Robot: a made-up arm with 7 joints. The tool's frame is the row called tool. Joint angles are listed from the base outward.
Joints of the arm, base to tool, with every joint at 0 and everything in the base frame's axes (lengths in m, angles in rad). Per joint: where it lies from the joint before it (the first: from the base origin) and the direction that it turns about. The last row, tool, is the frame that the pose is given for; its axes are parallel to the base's.
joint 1: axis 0 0.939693 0.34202 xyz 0 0 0
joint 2: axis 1 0 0 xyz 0 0 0
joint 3: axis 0 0 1 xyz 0 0 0
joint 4: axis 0 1 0 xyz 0.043 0 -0.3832
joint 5: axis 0 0 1 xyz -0.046 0 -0.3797
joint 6: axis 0 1 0 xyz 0 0 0
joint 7: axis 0 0 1 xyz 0 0 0
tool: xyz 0 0 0
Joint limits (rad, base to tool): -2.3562..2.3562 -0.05..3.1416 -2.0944..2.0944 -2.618..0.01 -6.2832..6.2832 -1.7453..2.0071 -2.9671..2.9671
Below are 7 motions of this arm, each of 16 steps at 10 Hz.
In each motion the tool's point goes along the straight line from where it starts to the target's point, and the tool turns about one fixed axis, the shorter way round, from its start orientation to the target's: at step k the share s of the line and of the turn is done. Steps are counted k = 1, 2, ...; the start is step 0. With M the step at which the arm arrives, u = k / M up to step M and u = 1 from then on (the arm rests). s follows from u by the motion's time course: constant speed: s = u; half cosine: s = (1 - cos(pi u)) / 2; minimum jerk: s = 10 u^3 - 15 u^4 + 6 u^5.
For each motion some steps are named. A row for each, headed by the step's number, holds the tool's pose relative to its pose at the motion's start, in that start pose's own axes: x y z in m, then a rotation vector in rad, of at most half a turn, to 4 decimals.
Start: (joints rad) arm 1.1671 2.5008 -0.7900 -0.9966 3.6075 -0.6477 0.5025
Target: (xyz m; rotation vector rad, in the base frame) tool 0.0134 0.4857 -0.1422 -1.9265 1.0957 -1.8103
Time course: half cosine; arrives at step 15
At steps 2, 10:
2: -0.0026 0.0097 0.0116 0.0523 -0.0266 -0.0019
10: -0.0443 0.1683 0.2018 0.9080 -0.4610 -0.0326

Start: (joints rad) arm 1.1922 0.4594 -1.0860 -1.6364 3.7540 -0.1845 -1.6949
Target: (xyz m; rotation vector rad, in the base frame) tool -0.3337 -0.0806 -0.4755 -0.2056 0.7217 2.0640
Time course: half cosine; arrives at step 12
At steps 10, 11, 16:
10: 0.0949 -0.0120 0.0499 0.0167 -0.1978 0.4944
11: 0.1000 -0.0127 0.0525 0.0176 -0.2084 0.5209
16: 0.1017 -0.0129 0.0535 0.0179 -0.2120 0.5299

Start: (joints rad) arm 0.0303 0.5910 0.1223 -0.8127 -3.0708 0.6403 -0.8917
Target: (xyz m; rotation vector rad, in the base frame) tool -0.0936 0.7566 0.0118 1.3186 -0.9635 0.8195
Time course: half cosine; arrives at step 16
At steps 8, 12, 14, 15, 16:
8: 0.1661 -0.3031 0.1485 0.5781 -0.4635 -0.8884
12: 0.2835 -0.5174 0.2535 0.9869 -0.7913 -1.5166
14: 0.3195 -0.5831 0.2857 1.1122 -0.8917 -1.7092
15: 0.3290 -0.6003 0.2941 1.1451 -0.9181 -1.7598
16: 0.3321 -0.6062 0.2970 1.1562 -0.9270 -1.7769

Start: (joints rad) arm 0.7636 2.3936 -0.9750 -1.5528 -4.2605 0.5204 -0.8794
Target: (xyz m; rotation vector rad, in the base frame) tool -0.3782 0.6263 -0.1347 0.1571 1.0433 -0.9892
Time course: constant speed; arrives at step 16
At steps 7, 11, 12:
7: -0.0991 -0.1085 -0.1510 -0.0172 0.0550 -0.2618
11: -0.1558 -0.1706 -0.2373 -0.0270 0.0864 -0.4114
12: -0.1699 -0.1861 -0.2588 -0.0295 0.0943 -0.4488

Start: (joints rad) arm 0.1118 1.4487 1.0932 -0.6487 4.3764 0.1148 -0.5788
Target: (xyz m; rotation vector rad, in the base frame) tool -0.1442 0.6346 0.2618 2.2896 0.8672 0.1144
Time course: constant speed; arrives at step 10
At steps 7, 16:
7: -0.1532 -0.1357 0.0444 -0.1560 0.4488 0.5371
16: -0.2189 -0.1938 0.0635 -0.2228 0.6411 0.7673

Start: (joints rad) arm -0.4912 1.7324 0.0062 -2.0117 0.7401 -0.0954 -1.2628
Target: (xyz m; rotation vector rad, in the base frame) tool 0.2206 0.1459 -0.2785 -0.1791 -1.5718 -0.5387
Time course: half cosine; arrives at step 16
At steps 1, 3, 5, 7, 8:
1: 0.0042 -0.0014 0.0025 -0.0037 0.0041 0.0210
3: 0.0372 -0.0124 0.0222 -0.0328 0.0362 0.1840
5: 0.0981 -0.0327 0.0586 -0.0866 0.0956 0.4853
7: 0.1776 -0.0592 0.1061 -0.1569 0.1731 0.8790
8: 0.2207 -0.0735 0.1318 -0.1949 0.2150 1.0920

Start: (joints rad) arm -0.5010 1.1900 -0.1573 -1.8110 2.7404 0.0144 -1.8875
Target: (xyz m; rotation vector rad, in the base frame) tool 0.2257 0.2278 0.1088 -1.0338 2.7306 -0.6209
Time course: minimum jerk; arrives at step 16
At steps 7, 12, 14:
7: 0.0757 -0.0090 0.0776 0.5084 -0.3667 -0.1806
12: 0.1768 -0.0210 0.1811 1.1869 -0.8561 -0.4216
14: 0.1940 -0.0231 0.1987 1.3027 -0.9396 -0.4627

